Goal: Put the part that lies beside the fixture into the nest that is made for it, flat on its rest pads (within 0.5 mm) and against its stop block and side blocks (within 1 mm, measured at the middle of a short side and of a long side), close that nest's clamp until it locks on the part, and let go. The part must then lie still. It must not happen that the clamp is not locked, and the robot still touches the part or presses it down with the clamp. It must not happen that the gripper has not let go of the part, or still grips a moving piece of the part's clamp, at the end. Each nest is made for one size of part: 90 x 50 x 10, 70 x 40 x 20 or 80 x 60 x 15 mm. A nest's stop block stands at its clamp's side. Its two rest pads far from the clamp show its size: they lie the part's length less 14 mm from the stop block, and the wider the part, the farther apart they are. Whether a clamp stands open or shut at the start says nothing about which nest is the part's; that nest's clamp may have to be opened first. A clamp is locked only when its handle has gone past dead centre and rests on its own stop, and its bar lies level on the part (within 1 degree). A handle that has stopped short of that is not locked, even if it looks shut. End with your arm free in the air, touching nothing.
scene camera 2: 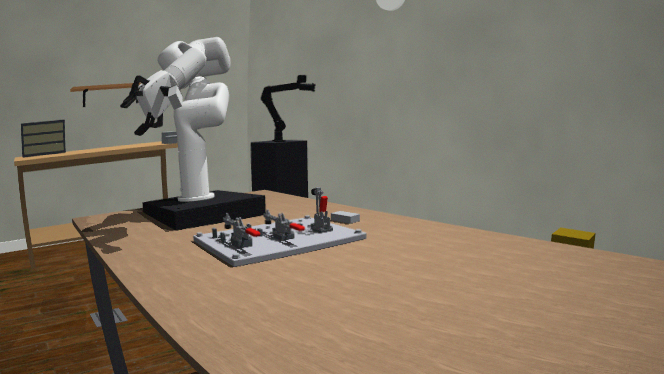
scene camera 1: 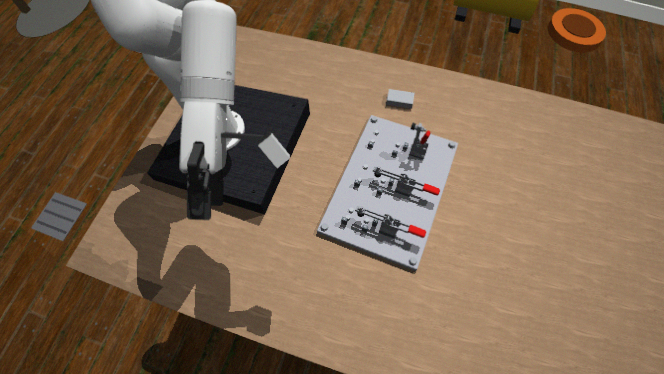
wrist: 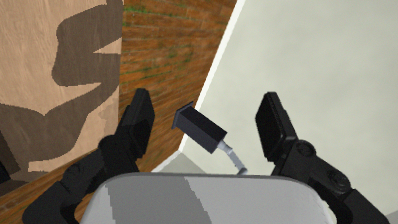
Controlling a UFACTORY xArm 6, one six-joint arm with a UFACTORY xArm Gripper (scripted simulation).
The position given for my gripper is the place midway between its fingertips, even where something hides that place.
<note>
In view: my gripper [scene camera 1: 206, 211], a clamp [scene camera 1: 386, 229] and a fixture plate [scene camera 1: 419, 210].
My gripper shows as well in scene camera 2 [scene camera 2: 130, 120] and in the wrist view [wrist: 205, 103]. The fixture plate shows as well in scene camera 2 [scene camera 2: 265, 247].
</note>
